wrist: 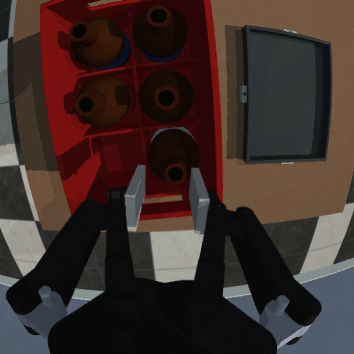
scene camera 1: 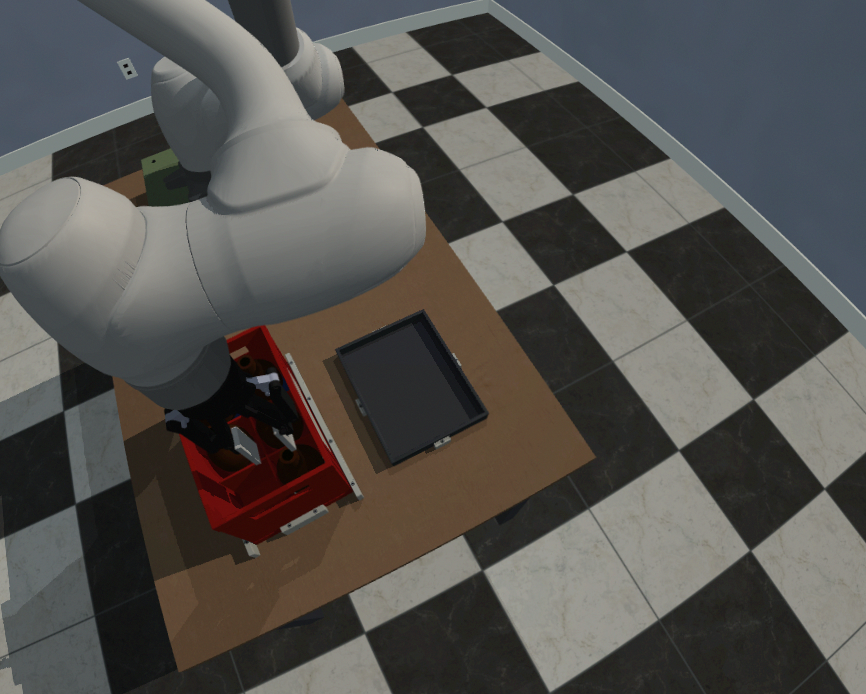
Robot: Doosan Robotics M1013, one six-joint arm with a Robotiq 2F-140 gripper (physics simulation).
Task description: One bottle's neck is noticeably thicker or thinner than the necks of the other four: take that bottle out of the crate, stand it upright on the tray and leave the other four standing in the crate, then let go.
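Frame: origin at the arm's base, x right, y back, z down, level; centimetres.
Where they show: gripper, between the fingertips: [wrist: 167,180] [scene camera 1: 273,447].
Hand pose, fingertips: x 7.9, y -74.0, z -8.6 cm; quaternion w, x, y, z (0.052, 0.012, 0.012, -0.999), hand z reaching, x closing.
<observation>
Each offset is from my fingertips to the top centre of the thing. "spot": to the spot under its first point. Level surfaces: height alone.
Several brown bottles stand upright in a red crate [scene camera 1: 216,521] [wrist: 217,100]. In the wrist view they are the back-left bottle {dx +8.9, dy +16.7, dz +3.1 cm} [wrist: 107,45], back-right bottle {dx +0.1, dy +17.2, dz +3.1 cm} [wrist: 167,37], middle-left bottle {dx +8.5, dy +8.1, dz +3.1 cm} [wrist: 107,102], middle-right bottle {dx -0.3, dy +8.0, dz +3.1 cm} [wrist: 166,112] and near-right bottle {dx -0.9, dy -0.6, dz +3.1 cm} [wrist: 172,147]; the near-left compartment holds no bottle. I cannot tell which neck differs in thickness. My gripper [scene camera 1: 266,442] [wrist: 167,180] is partly open and empty, above the crate's near part. In the wrist view the near-right bottle's neck appears between and just beyond the fingertips. The dark tray {dx -23.8, dy +7.9, dz +16.9 cm} [scene camera 1: 439,440] [wrist: 246,125] holds no bottle.
The crate and tray stand apart on a brown table {dz +19.4 cm} [scene camera 1: 506,426] [wrist: 280,192], the tray to the crate's right. White blocks {spot: dx +3.0, dy -6.7, dz +16.5 cm} [scene camera 1: 303,520] sit by the crate's walls. A green block [scene camera 1: 164,189] is at the back, partly behind the arm. The arm hides part of the crate.
</observation>
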